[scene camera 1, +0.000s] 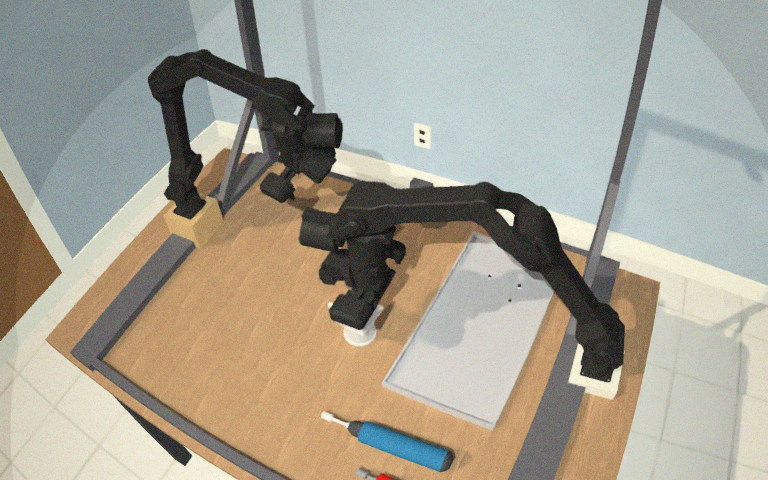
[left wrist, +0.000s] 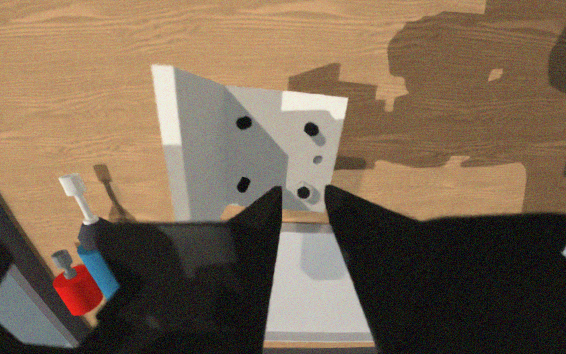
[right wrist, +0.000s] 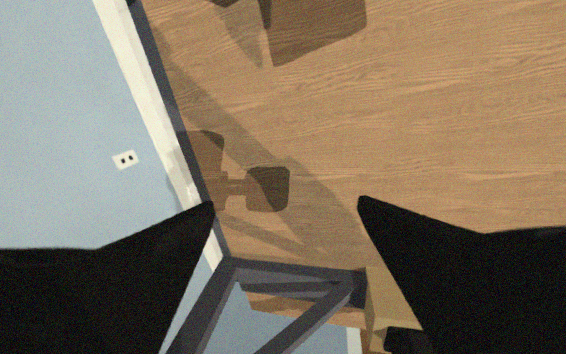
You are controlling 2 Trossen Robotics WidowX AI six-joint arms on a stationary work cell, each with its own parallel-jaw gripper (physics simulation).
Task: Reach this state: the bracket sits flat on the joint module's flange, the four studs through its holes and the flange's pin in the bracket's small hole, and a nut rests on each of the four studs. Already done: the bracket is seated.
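Frame: origin at the left arm's base, x ahead, y left, z up, level; metres.
Seen in the pictures: left gripper, fingertip midpoint: [scene camera 1: 371, 309] [left wrist: 303, 192]; right gripper, fingertip midpoint: [scene camera 1: 304, 183] [right wrist: 286, 205]; left arm's base at its link origin: [scene camera 1: 597, 365]; right arm's base at its link origin: [scene camera 1: 189, 207] [right wrist: 411, 341].
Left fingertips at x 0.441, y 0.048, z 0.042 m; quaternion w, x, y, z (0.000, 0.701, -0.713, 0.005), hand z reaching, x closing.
Pixels of each thing's middle, then the offset from my left fingertips to it. "spot": a spot on its surface instead.
- white bracket at the middle of its body: [left wrist: 274, 165] [scene camera 1: 356, 307] dx +0.023, dy +0.016, dz +0.014 m
- white joint module at the middle of its body: [left wrist: 277, 146] [scene camera 1: 358, 321] dx +0.023, dy +0.016, dz -0.031 m
- small hole at a spot on its surface: [left wrist: 318, 159] spot: dx +0.019, dy -0.010, dz -0.004 m
- pale nut at the middle of its body: [left wrist: 303, 191] dx +0.003, dy +0.000, dz +0.005 m
- grey tray at the middle of its body: [left wrist: 361, 293] [scene camera 1: 483, 321] dx -0.192, dy -0.089, dz -0.060 m
- blue screwdriver at the middle of its body: [scene camera 1: 385, 439] [left wrist: 117, 267] dx -0.118, dy +0.218, dz -0.048 m
- red-handled tool at the middle of its body: [left wrist: 74, 280] dx -0.146, dy +0.297, dz -0.051 m
The white bracket [left wrist: 270, 107] lies flat on the white joint module [scene camera 1: 359, 336], whose flange is hidden under it. In the left wrist view four dark studs show through its holes, and the small hole [left wrist: 318, 159] shows between the two right-hand studs. A pale nut [left wrist: 309, 188] rings the lower right stud; no nut shows on the other three. My left gripper [left wrist: 303, 192] is slightly open and empty, its tips on either side of that nut in the view. Three small dark-centred spots, apparently nuts [scene camera 1: 489, 276] [scene camera 1: 519, 285] [scene camera 1: 509, 300], lie on the tray. My right gripper [right wrist: 286, 205] is wide open and empty.
The grey tray [scene camera 1: 441, 408] [left wrist: 320, 336] lies right of the joint module in the scene view. A blue screwdriver [scene camera 1: 403, 446] [left wrist: 100, 270] and a red-handled tool [scene camera 1: 385, 477] [left wrist: 79, 292] lie near the front. The right arm hangs over the back left of the table.
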